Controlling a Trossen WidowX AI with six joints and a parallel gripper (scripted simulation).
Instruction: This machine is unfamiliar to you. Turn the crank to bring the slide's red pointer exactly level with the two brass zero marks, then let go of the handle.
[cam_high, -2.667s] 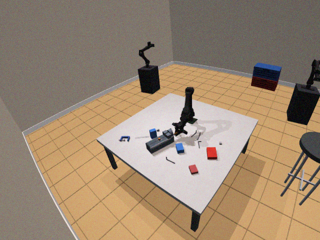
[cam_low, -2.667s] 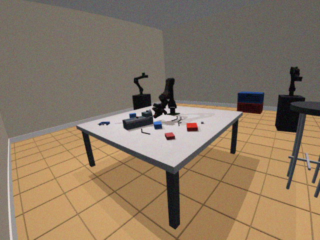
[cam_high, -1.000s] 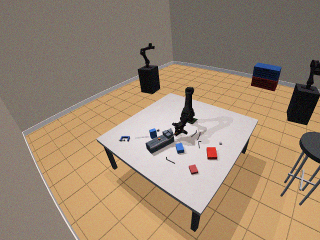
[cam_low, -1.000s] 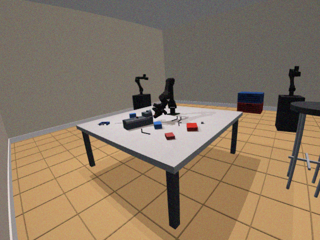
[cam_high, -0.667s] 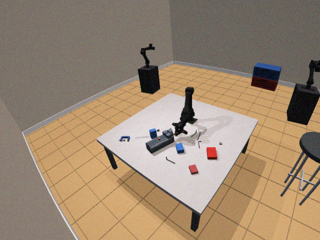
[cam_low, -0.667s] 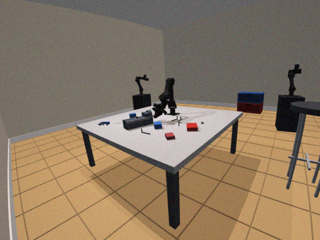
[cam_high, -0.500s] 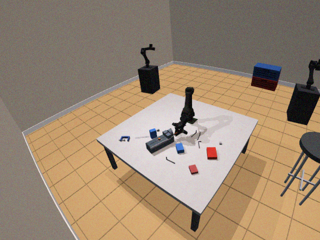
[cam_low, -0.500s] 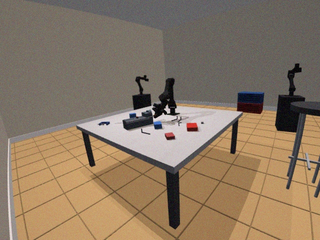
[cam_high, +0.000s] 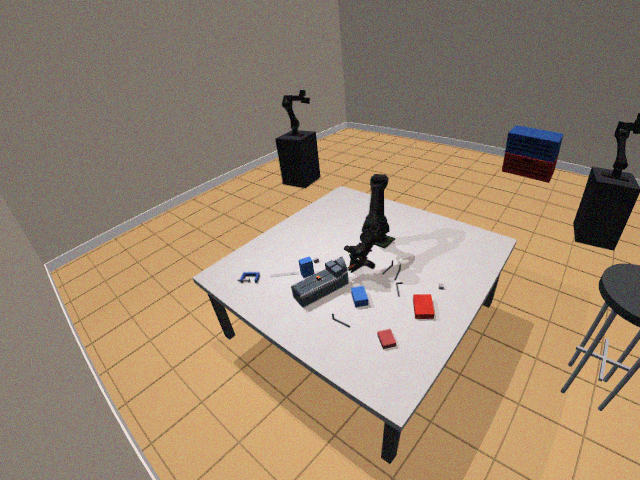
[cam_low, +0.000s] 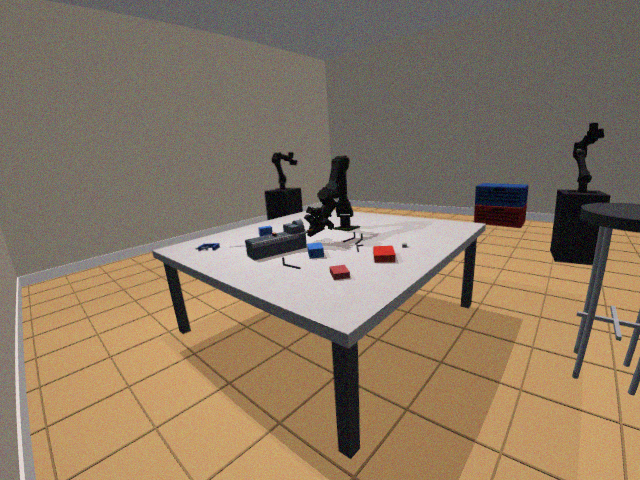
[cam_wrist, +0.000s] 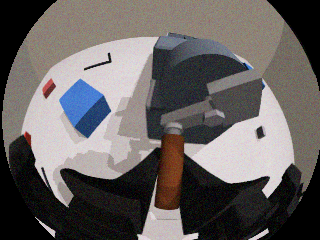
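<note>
The brown crank handle lies 20 mm behind my gripper tip, 10 mm to the left of it and 20 mm above it. Also, from my gripper tip: red pointer: 140 mm ahead, 90 mm to the right, 40 mm above.
</note>
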